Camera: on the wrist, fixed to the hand. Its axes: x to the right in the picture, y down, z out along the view.
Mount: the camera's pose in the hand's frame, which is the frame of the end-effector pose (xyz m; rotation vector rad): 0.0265 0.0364 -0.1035 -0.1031 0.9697 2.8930
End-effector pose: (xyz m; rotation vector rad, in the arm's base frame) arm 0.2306 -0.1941 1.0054 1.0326 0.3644 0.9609
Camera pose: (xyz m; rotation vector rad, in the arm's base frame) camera 0.1587 -0.1087 0.9891 -0.0352 0.5448 -2.2093
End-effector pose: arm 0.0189 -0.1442 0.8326 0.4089 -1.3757 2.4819
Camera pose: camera -0.0306 -0.0717 0.7616 1.6366 0.3187 -0.4461
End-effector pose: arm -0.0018 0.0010 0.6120 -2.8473 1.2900 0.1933
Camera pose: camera -0.0006 -0.0491 0.7132 -0.9126 -2.4299 0.7393
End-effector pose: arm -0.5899 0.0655 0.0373 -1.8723 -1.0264 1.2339
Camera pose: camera -0.4774 0.0608 0.0301 1.4751 -1.9598 -0.2458
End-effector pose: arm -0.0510 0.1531 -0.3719 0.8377 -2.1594 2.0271
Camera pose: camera -0.1214 0.2409 -0.3806 2.1901 0.7643 -0.3099
